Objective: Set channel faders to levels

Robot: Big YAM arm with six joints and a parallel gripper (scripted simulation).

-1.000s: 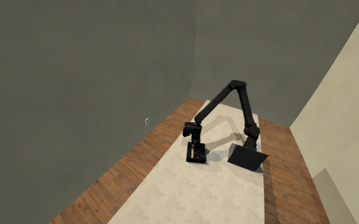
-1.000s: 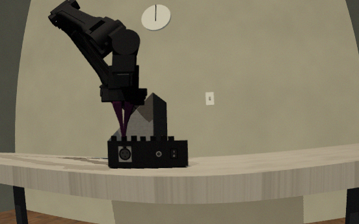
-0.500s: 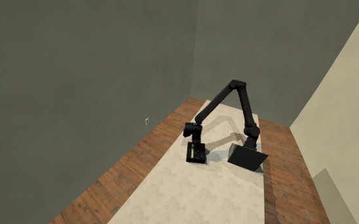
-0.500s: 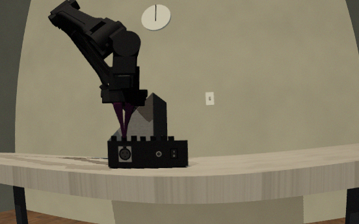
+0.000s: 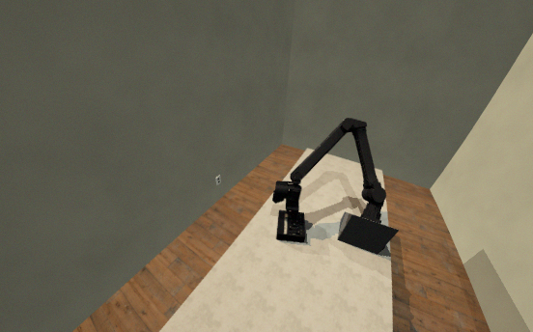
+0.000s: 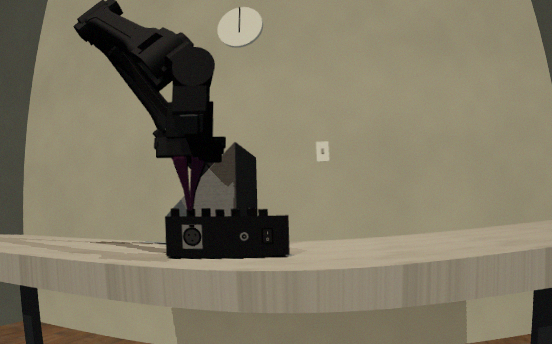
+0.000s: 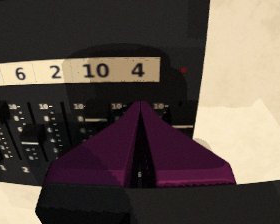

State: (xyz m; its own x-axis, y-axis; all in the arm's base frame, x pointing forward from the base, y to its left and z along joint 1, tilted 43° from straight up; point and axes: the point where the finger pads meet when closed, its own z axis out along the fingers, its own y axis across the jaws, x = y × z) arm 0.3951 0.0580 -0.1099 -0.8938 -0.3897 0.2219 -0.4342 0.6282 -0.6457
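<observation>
Now: hand 20 mm to the left of the master fader and 10 mm above it. Round my hand: channel 6 fader (10 mm to the right, 10 mm below, 10 mm behind); channel 5 fader (20 mm to the left, 10 mm below, 10 mm behind); channel 4 fader (50 mm behind, 20 mm to the left, 10 mm below).
</observation>
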